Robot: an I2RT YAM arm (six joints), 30 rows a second.
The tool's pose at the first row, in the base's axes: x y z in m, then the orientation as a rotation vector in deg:
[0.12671 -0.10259 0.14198 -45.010 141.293 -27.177]
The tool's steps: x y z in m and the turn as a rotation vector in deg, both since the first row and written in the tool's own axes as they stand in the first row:
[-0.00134 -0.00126 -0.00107 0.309 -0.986 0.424]
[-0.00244 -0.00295 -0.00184 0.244 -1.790 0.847]
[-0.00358 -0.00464 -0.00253 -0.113 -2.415 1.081]
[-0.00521 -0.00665 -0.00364 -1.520 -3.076 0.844]
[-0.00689 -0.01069 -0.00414 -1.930 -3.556 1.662]
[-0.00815 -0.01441 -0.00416 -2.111 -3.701 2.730]
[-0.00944 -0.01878 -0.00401 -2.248 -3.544 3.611]
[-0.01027 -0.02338 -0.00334 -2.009 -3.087 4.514]
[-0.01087 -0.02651 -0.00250 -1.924 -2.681 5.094]
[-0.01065 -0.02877 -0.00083 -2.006 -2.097 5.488]
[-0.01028 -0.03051 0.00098 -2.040 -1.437 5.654]
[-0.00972 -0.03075 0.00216 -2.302 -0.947 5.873]
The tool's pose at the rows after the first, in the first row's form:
[0.12761 -0.10256 0.14391 -44.402 140.374 -26.896]
[0.12869 -0.10306 0.14571 -43.937 139.778 -26.263]
[0.12985 -0.10355 0.14746 -43.817 139.414 -25.444]
[0.13125 -0.10392 0.14987 -44.700 139.308 -23.530]
[0.13392 -0.10592 0.15274 -43.856 139.245 -22.515]
[0.13642 -0.10802 0.15493 -42.592 139.459 -21.845]
[0.13932 -0.11063 0.15729 -41.529 139.879 -21.440]
[0.14228 -0.11379 0.15916 -40.273 140.429 -21.617]
[0.14454 -0.11598 0.16014 -39.482 140.909 -21.702]
[0.14630 -0.11815 0.15975 -38.974 141.574 -21.741]
[0.14781 -0.12003 0.15896 -38.728 142.238 -21.956]
[0.14818 -0.12076 0.15791 -38.514 142.847 -21.797]

